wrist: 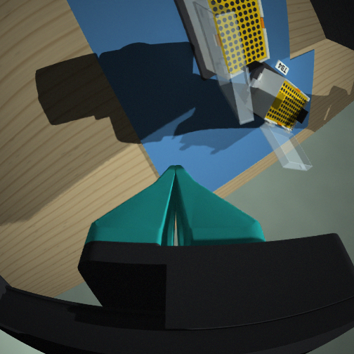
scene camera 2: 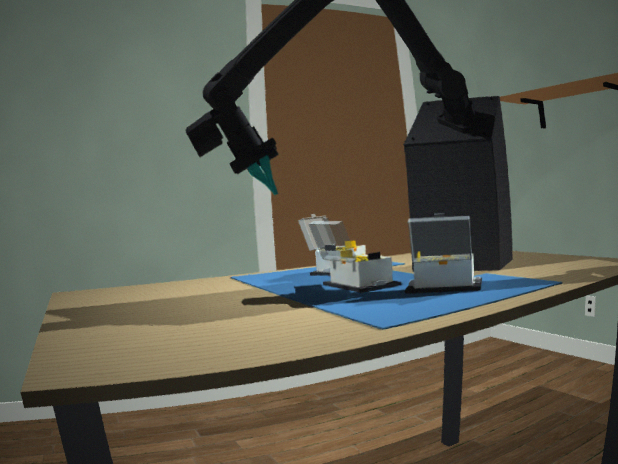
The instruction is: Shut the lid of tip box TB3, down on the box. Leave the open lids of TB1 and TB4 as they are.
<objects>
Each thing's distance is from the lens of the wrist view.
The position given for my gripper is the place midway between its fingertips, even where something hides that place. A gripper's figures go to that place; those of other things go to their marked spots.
my gripper [wrist: 175, 174]: 0.13 m
clear lid [wrist: 286, 148]: 0.46 m
</objects>
